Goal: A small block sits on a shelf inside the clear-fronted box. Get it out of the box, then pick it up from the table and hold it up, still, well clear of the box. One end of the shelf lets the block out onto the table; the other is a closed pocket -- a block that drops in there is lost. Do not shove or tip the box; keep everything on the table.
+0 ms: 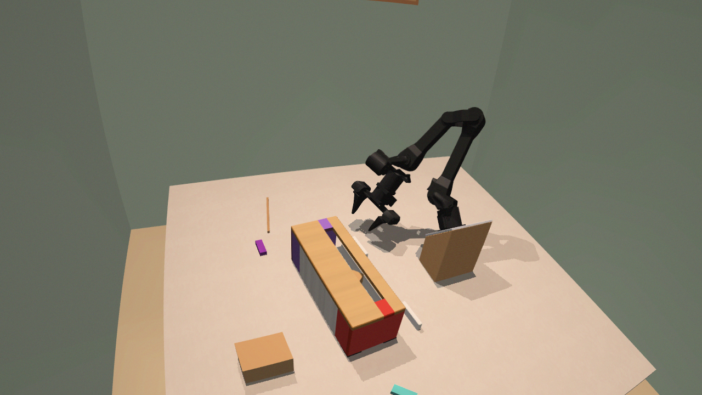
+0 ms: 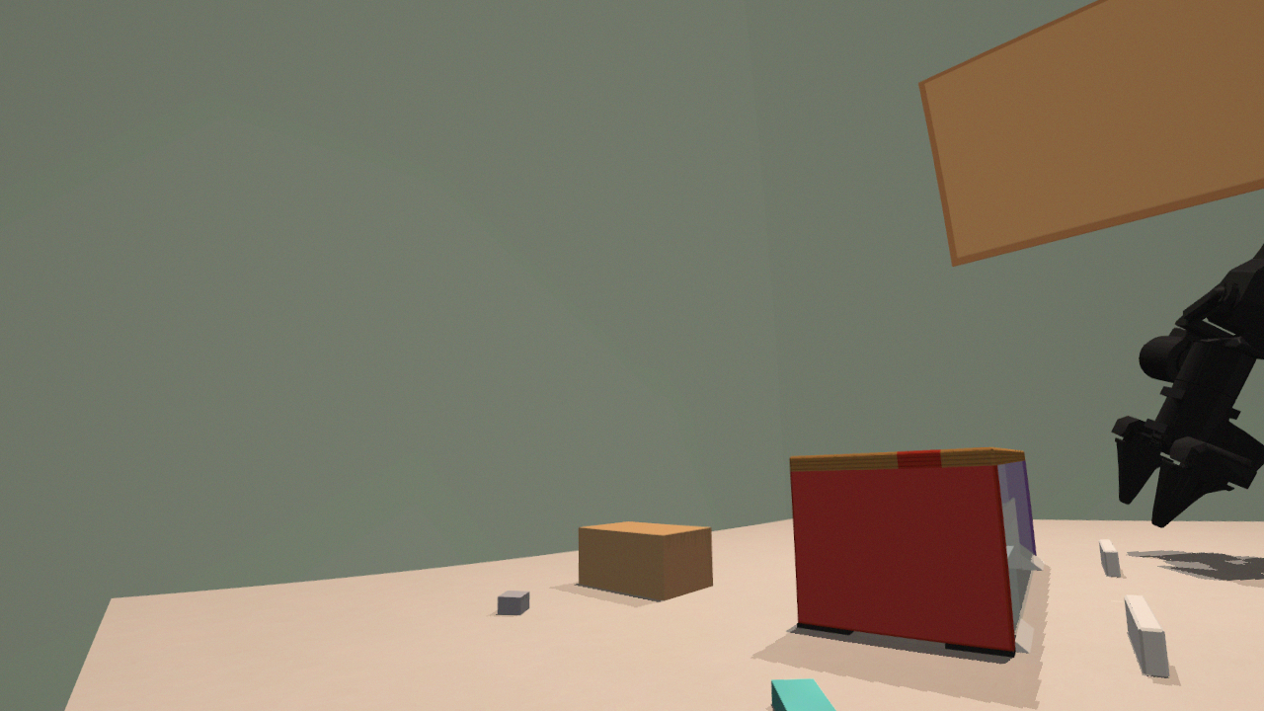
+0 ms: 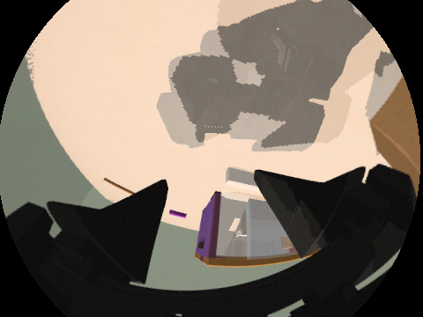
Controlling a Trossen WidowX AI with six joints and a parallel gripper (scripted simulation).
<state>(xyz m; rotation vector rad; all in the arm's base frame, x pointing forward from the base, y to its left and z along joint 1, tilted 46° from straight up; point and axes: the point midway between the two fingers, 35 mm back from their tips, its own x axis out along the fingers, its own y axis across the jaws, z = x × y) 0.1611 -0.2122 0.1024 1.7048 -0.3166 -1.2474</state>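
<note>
The tan block lies 14 cm ahead of my gripper tip, 26 cm to the left of it and 4 cm above it. The rest, counted from my gripper tip: long box (13 cm ahead, 23 cm to the left, 1 cm above); thin orange stick (26 cm ahead, 19 cm to the right, 5 cm below); purple block (33 cm ahead, 3 cm to the right, 4 cm below).
</note>
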